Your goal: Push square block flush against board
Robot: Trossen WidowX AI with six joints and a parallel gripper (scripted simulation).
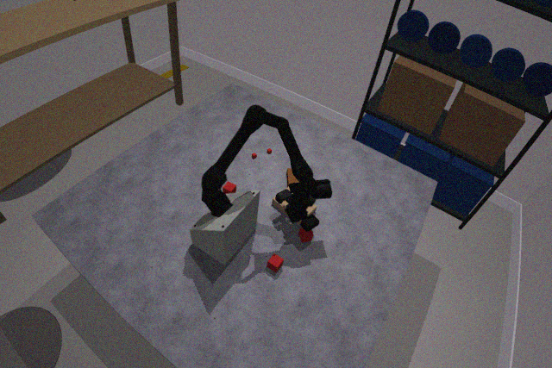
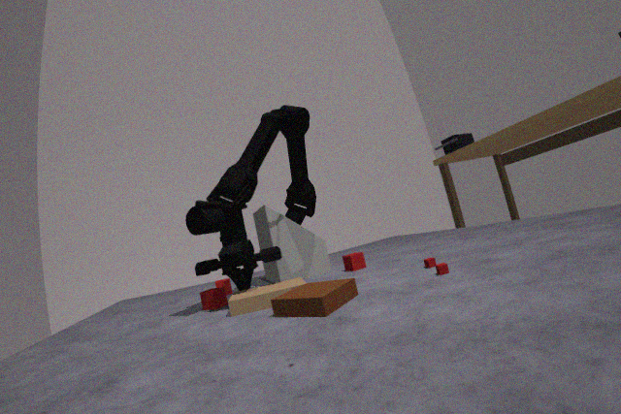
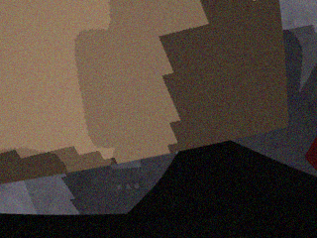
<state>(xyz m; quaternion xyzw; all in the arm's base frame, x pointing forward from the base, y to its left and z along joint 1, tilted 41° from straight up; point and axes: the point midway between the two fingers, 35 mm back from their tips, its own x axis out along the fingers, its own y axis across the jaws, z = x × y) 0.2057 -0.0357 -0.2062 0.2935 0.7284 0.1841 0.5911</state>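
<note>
The board is 7 cm ahead of my gripper tip, 5 cm to the left of it and 1 cm above it. Round my gripper tip: brown square block: 19 cm ahead, 11 cm to the left, 1 cm above.
</note>
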